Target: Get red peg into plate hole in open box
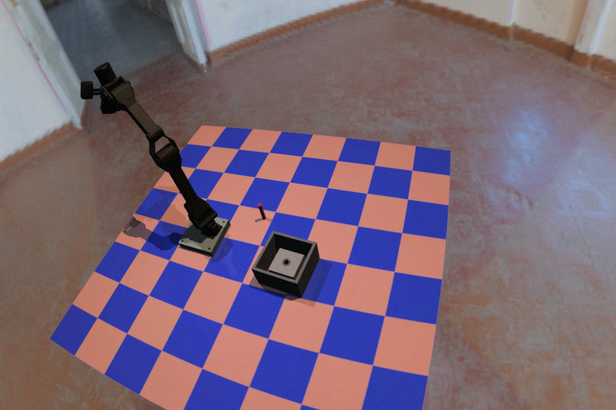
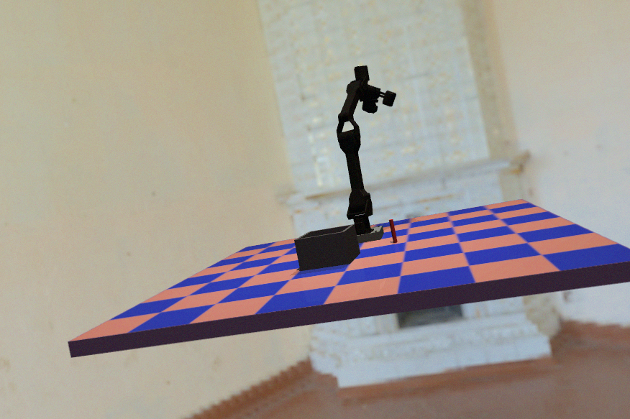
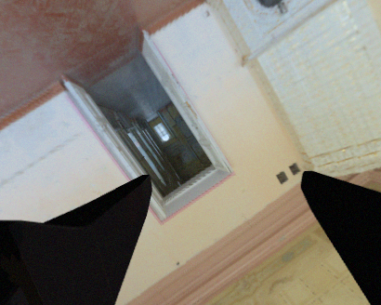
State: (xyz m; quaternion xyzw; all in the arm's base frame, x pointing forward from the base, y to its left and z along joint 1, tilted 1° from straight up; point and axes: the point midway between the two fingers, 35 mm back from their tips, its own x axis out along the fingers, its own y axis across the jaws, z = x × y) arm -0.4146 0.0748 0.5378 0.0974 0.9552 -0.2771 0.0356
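Right now the red peg is 580 mm ahead of my gripper tip, 80 mm to the left of it and 530 mm below it. The rest, counted from my gripper tip: dark box: 790 mm ahead, 80 mm to the right, 540 mm below; then grey plate: 790 mm ahead, 80 mm to the right, 520 mm below.
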